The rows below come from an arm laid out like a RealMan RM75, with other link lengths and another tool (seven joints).
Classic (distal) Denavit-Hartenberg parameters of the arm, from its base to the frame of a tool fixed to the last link. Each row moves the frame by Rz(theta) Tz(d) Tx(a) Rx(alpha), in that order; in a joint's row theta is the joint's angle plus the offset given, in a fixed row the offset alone. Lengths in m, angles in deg.
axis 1: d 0.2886  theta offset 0  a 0  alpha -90
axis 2: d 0  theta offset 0  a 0  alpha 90
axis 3: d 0.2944  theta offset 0  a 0  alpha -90
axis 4: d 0  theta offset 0  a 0  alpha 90
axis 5: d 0.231  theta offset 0  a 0  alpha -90
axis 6: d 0  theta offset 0  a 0  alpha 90
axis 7: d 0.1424  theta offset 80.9  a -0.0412  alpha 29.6
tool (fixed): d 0.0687  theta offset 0  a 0  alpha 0
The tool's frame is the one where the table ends.
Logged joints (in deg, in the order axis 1, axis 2, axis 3, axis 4, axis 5, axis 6, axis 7), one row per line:
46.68, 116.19, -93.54, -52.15, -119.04, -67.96, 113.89
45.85, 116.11, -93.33, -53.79, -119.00, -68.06, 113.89
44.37, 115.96, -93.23, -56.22, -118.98, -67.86, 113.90
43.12, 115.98, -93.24, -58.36, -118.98, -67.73, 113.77
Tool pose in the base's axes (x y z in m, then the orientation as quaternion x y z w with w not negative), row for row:
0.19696, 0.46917, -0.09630, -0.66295, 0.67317, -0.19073, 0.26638
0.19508, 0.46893, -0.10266, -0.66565, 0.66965, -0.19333, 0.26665
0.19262, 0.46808, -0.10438, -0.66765, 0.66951, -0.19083, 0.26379
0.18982, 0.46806, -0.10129, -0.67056, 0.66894, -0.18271, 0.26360
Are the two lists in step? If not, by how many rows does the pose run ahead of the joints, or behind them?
The pose runs 2 rows behind the joints: the pose in row i belongs to the joints in row i - 2.
